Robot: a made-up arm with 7 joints. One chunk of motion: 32 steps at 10 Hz.
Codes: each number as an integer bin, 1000 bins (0 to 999) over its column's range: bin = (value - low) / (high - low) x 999, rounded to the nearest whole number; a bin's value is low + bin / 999 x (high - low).
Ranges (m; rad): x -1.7..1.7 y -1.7..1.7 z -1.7..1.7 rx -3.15..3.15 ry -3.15..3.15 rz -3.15..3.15
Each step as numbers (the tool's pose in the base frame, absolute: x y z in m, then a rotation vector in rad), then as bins.
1 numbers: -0.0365 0.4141 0.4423 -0.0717 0.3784 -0.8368
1 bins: 489 621 629 488 560 367
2 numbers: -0.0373 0.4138 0.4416 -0.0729 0.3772 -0.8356
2 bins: 489 621 629 488 559 367
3 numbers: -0.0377 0.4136 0.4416 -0.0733 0.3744 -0.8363
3 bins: 488 621 629 488 559 367
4 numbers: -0.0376 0.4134 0.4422 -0.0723 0.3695 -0.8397
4 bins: 488 621 629 488 558 366
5 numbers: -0.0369 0.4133 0.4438 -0.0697 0.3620 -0.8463
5 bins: 489 621 630 488 557 365
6 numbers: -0.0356 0.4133 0.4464 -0.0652 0.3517 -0.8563
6 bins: 489 621 631 489 555 364
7 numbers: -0.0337 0.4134 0.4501 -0.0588 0.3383 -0.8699
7 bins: 490 621 632 490 553 362
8 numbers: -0.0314 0.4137 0.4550 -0.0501 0.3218 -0.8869
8 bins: 490 621 633 492 551 359
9 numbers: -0.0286 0.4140 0.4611 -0.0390 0.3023 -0.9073
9 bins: 491 621 635 493 547 356
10 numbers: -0.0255 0.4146 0.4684 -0.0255 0.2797 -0.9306
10 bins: 492 621 637 495 544 352
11 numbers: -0.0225 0.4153 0.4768 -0.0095 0.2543 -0.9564
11 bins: 493 622 640 498 540 348
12 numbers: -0.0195 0.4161 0.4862 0.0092 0.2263 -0.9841
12 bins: 494 622 642 501 535 343
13 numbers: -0.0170 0.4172 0.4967 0.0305 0.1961 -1.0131
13 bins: 495 622 645 504 531 339
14 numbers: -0.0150 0.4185 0.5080 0.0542 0.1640 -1.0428
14 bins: 495 622 649 508 526 334
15 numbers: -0.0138 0.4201 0.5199 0.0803 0.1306 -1.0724
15 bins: 495 623 652 512 520 329
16 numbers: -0.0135 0.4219 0.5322 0.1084 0.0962 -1.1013
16 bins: 496 623 656 517 515 325
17 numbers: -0.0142 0.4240 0.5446 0.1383 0.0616 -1.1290
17 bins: 495 624 660 521 509 320
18 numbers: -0.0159 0.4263 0.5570 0.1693 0.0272 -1.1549
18 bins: 495 625 663 526 504 316
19 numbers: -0.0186 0.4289 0.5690 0.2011 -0.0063 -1.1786
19 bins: 494 626 667 531 499 313
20 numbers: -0.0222 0.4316 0.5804 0.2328 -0.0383 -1.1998
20 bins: 493 626 670 536 493 309
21 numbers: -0.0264 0.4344 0.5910 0.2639 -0.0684 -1.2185
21 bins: 492 627 673 541 489 306
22 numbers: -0.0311 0.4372 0.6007 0.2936 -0.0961 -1.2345
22 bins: 490 628 676 546 484 304
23 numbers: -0.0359 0.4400 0.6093 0.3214 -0.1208 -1.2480
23 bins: 489 629 679 550 480 302
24 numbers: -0.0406 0.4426 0.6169 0.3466 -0.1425 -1.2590
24 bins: 488 630 681 554 477 300
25 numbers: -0.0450 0.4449 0.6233 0.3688 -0.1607 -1.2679
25 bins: 486 630 683 558 474 298
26 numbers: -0.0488 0.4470 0.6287 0.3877 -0.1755 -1.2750
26 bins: 485 631 684 561 472 297
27 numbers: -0.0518 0.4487 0.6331 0.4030 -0.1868 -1.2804
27 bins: 484 631 686 563 470 296
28 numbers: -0.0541 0.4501 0.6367 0.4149 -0.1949 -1.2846
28 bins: 484 632 687 565 469 296
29 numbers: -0.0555 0.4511 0.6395 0.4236 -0.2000 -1.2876
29 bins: 483 632 687 567 468 295
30 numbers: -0.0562 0.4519 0.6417 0.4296 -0.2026 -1.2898
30 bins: 483 632 688 568 467 295
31 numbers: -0.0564 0.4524 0.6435 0.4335 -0.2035 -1.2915
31 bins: 483 632 689 568 467 295
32 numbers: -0.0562 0.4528 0.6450 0.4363 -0.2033 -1.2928
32 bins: 483 633 689 569 467 294
